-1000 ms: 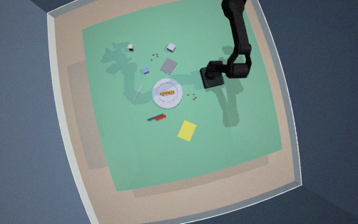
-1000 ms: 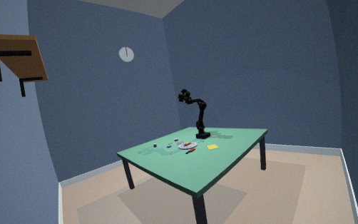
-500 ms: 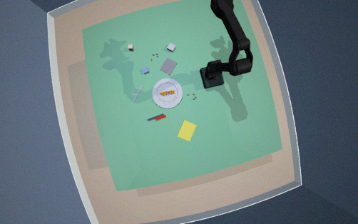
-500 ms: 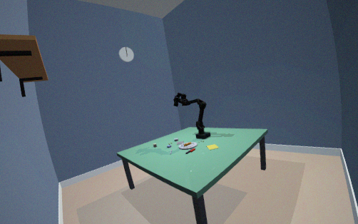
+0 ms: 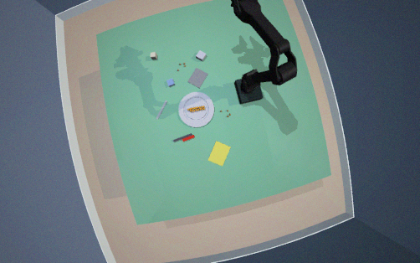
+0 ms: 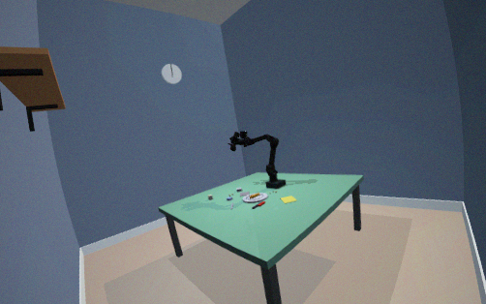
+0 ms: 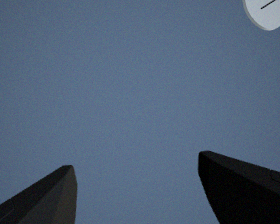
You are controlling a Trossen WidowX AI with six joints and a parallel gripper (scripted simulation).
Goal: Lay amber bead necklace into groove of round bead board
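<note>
The round grey bead board is 51 cm to the left of my gripper tip, 46 cm below it and 11 cm ahead of it. Round my gripper tip: blue block 46 cm below, 34 cm to the left, 25 cm ahead; beige cube 45 cm below, 36 cm ahead, 17 cm to the left; grey plate 47 cm below, 32 cm to the left, 10 cm ahead.
</note>
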